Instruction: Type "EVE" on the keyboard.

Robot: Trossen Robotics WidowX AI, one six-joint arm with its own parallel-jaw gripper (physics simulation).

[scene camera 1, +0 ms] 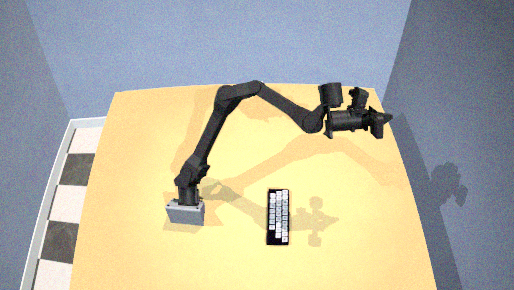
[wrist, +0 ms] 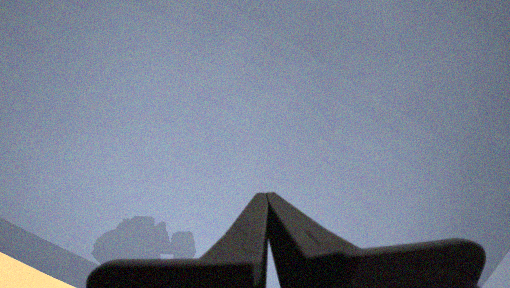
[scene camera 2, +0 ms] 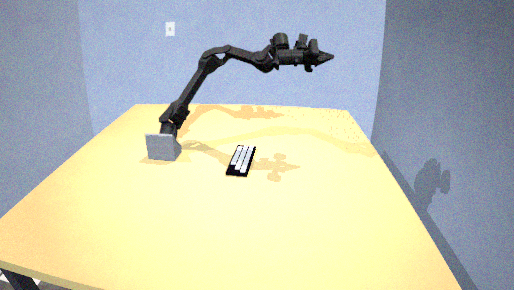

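Seen in the pictures: gripper, between the fingertips: (scene camera 1: 392,116) (wrist: 265,201) (scene camera 2: 334,56); arm's base, origin of its link: (scene camera 1: 188,203) (scene camera 2: 166,140).
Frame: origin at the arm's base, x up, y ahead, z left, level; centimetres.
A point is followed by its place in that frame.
Note:
A small black keyboard (scene camera 1: 279,240) {x -4.7, y 28.0, z -13.4 cm} (scene camera 2: 237,171) {x -4.7, y 27.8, z -13.5 cm} with rows of pale keys lies flat on the table, to the right of the arm's base. The letters on its keys are too small to read. My gripper (scene camera 1: 391,118) {x 32.4, y 61.0, z 3.0 cm} (scene camera 2: 333,56) {x 32.4, y 61.0, z 3.0 cm} (wrist: 265,201) {x 32.4, y 61.0, z 3.0 cm} is shut and empty, its fingertips touching. It is high above the table, well away from the keyboard, and points level toward the right wall. The keyboard does not show in the wrist view.
The arm's grey base block (scene camera 1: 185,214) {x 1.3, y -0.8, z -5.0 cm} (scene camera 2: 162,147) {x -0.5, y -0.2, z -5.1 cm} stands on the yellow table (scene camera 1: 225,265) {x -5.9, y 10.2, z -20.7 cm} (scene camera 2: 200,225) {x -6.0, y 19.2, z -40.2 cm} left of the keyboard. Blue walls rise behind and to the right of the table. Shadows of the arm fall across the table and right wall.

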